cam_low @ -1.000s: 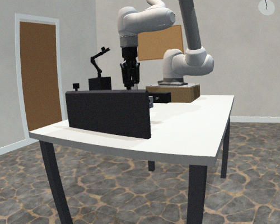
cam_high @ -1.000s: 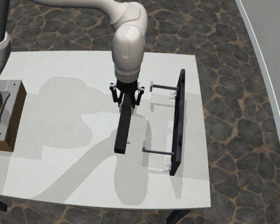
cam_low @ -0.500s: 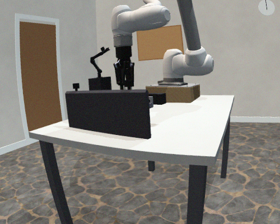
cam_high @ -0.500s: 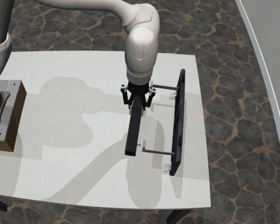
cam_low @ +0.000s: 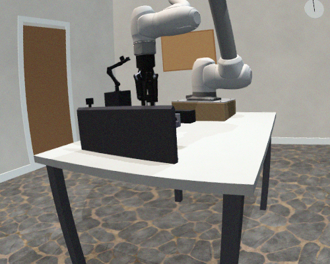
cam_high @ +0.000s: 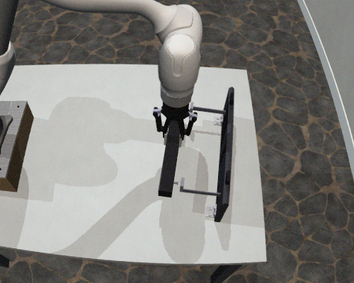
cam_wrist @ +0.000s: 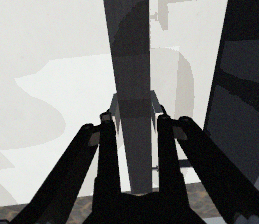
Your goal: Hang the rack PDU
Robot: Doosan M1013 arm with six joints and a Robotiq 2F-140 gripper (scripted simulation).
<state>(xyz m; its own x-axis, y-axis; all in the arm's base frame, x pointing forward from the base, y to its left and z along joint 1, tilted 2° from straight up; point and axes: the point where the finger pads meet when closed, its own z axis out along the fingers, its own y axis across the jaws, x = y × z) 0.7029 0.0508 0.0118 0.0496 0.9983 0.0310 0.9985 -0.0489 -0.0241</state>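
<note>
Now: the rack PDU 2 cm ahead of my hand and 3 cm below it. The rest, counted from my hand: black panel 18 cm ahead, 1 cm to the right, 6 cm below.
</note>
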